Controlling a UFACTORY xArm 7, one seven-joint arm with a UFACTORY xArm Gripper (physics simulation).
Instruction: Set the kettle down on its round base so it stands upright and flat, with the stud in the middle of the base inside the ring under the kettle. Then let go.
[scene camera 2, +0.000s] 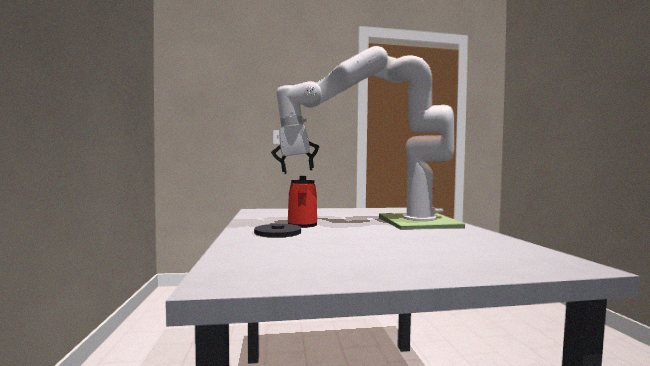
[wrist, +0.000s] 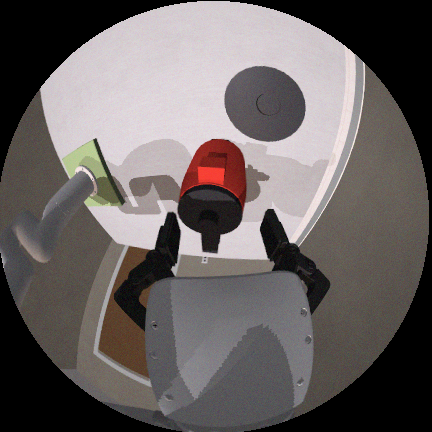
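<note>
A red kettle (scene camera 2: 303, 203) (wrist: 215, 160) with a black lid and a black top knob stands upright on the table, beside the base and behind it in the scene view. The round dark base (scene camera 2: 270, 231) (wrist: 245, 110) lies flat on the table, with a small stud (scene camera 2: 277, 227) (wrist: 268, 104) in its middle. My gripper (scene camera 2: 298, 171) (wrist: 220, 219) is wide open and empty. Its fingertips are above the kettle in the scene view, one finger to each side of the knob in the wrist view. The ring under the kettle is hidden.
The arm stands on a green mounting plate (scene camera 2: 440, 224) (wrist: 82, 154) on the table (scene camera 2: 380, 265) (wrist: 150, 75), well to the right of the kettle in the scene view. The table's edge runs to the left of the base there. A brown door is behind the arm.
</note>
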